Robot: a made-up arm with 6 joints. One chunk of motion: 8 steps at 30 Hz.
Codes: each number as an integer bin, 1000 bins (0 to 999) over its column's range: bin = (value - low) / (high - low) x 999, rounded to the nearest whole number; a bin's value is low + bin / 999 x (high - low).
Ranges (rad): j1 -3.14..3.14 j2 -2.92..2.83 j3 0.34..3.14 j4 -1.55..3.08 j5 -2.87..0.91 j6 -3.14..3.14
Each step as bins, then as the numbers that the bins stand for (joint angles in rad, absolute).
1 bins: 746 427 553 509 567 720
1 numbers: 1.5496 -0.4623 1.8899 0.8090 -0.7246 1.3861
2 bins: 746 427 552 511 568 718
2 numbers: 1.5496 -0.4623 1.8871 0.8183 -0.7208 1.3736
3 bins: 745 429 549 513 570 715
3 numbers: 1.5433 -0.4508 1.8787 0.8276 -0.7132 1.3547
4 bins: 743 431 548 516 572 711
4 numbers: 1.5307 -0.4393 1.8759 0.8415 -0.7057 1.3295
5 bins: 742 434 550 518 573 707
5 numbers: 1.5244 -0.4220 1.8815 0.8507 -0.7019 1.3044
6 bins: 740 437 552 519 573 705
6 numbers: 1.5119 -0.4047 1.8871 0.8554 -0.7019 1.2918
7 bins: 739 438 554 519 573 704
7 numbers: 1.5056 -0.3990 1.8928 0.8554 -0.7019 1.2855
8 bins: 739 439 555 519 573 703
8 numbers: 1.5056 -0.3932 1.8956 0.8554 -0.7019 1.2793
